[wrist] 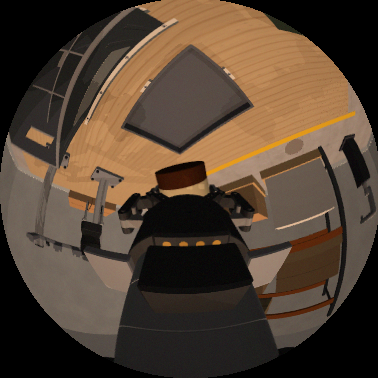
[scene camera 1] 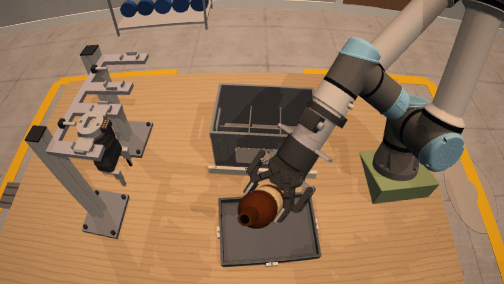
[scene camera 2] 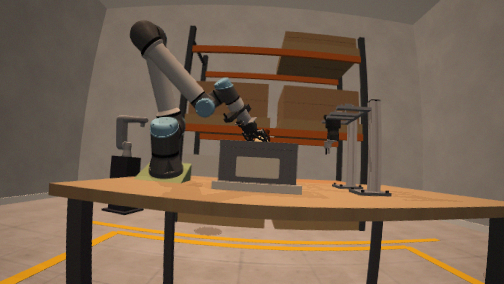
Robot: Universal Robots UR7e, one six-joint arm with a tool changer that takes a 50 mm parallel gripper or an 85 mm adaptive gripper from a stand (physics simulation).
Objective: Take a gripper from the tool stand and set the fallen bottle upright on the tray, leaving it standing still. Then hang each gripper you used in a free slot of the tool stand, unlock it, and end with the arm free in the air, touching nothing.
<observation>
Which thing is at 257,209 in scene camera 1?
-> A brown bottle.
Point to a tool stand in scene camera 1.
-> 105,210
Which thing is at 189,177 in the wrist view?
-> A brown bottle.
</observation>
